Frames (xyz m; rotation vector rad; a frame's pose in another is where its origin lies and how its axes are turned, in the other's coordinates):
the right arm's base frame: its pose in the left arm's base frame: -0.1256 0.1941 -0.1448 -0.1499 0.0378 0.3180
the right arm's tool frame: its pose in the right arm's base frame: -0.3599 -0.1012 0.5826 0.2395 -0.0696 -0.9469
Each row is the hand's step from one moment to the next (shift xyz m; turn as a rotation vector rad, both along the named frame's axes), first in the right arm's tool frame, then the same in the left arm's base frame.
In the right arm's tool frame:
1: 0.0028 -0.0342 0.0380 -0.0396 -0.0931 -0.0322
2: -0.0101 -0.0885 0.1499 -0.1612 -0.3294 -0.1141
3: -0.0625 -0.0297 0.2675 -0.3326 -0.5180 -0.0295
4: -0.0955 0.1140 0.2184 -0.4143 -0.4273 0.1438
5: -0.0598 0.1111 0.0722 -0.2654 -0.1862 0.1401
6: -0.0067 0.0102 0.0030 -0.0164 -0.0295 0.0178
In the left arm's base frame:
1: -0.0210 -0.0317 0.0343 -0.0834 -0.0498 -0.0430
2: -0.0729 -0.0751 0.1395 -0.3119 -0.1637 -0.1530
3: -0.0914 -0.0044 0.2607 -0.5677 -0.2206 -0.0942
4: -0.0301 0.1340 0.2257 -0.5963 -0.1105 0.0847
5: 0.0099 0.1201 0.0813 -0.3353 -0.0033 0.1110
6: 0.0003 0.0120 0.0038 -0.0320 -0.0153 0.0141

